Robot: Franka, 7 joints.
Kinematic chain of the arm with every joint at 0, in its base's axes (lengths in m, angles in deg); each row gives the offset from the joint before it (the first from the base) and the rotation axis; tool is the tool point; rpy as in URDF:
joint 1: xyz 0 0 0.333 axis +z
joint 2: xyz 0 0 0 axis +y
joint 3: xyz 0 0 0.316 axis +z
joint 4: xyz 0.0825 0 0 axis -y
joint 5: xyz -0.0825 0 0.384 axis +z
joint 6: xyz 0 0 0 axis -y
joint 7: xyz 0.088 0 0 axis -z
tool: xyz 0 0 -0.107 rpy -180 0 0
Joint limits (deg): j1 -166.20..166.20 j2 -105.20..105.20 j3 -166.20..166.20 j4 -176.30..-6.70 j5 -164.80..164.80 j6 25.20..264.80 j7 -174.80..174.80
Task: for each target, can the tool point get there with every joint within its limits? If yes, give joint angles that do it. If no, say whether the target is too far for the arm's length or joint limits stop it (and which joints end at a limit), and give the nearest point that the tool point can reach.
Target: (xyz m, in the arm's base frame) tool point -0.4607 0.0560 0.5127
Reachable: yes | joints 96.81 -53.31 60.22 -129.74 -138.38 167.49 3.86
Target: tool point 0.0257 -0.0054 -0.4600
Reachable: no: joint limits stop it (at a limit: joint 2) | nearest point 0.0810 -0.0170 -0.3215 | short by 0.150 m
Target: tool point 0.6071 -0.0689 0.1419
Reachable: yes | joints -50.06 78.62 60.76 -109.56 14.26 237.13 -83.19
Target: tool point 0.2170 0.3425 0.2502
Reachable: yes | joints -22.64 18.96 91.16 -149.76 -91.40 94.54 35.35
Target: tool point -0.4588 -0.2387 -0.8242
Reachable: no: too far | nearest point -0.3592 -0.1869 -0.3467 | short by 0.491 m
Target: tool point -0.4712 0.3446 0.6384
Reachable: yes | joints -94.46 8.68 -125.85 -105.11 61.78 137.04 117.37
